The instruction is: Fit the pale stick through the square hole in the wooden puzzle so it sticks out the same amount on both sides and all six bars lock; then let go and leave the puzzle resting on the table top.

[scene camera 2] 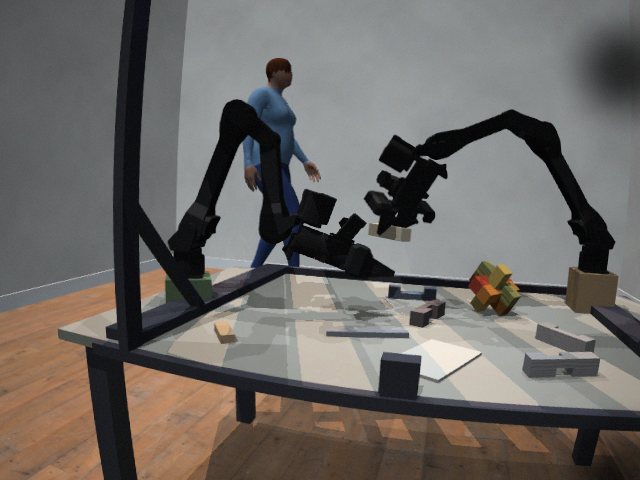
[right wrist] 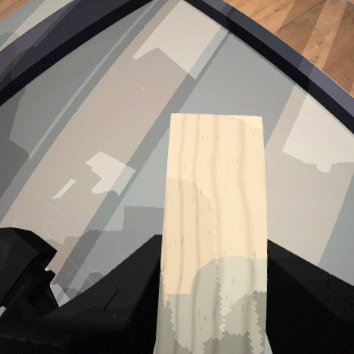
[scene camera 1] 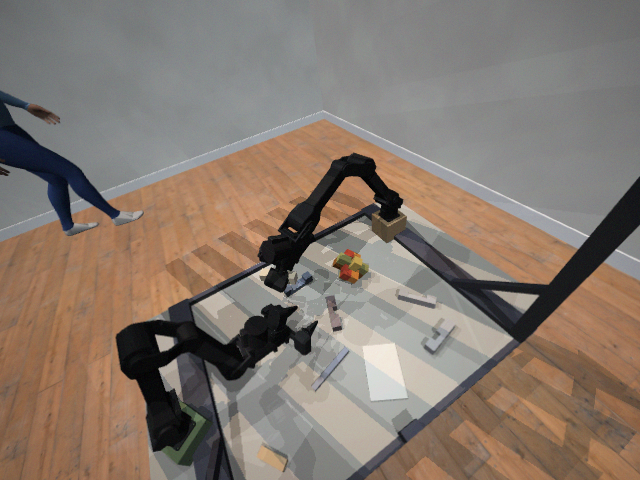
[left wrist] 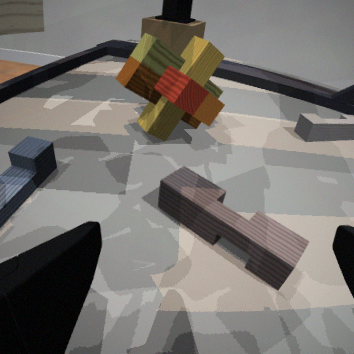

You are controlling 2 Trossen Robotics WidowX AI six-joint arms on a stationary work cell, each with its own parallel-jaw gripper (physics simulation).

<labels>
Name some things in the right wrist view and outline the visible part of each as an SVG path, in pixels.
The left gripper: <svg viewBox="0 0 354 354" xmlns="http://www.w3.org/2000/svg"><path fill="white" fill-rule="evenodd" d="M0 227L0 306L5 307L0 317L34 319L59 307L49 286L55 273L50 269L47 271L44 269L57 250L31 230L16 227Z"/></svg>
The right gripper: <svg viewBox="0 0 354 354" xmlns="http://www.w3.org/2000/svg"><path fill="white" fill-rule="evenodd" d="M266 238L265 332L272 354L354 354L354 286ZM162 234L154 234L101 279L51 312L34 319L0 317L0 354L153 354L156 338Z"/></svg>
A pale stick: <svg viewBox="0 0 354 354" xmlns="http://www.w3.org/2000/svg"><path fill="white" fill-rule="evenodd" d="M171 113L155 354L264 354L267 247L265 170L261 116Z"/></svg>
</labels>
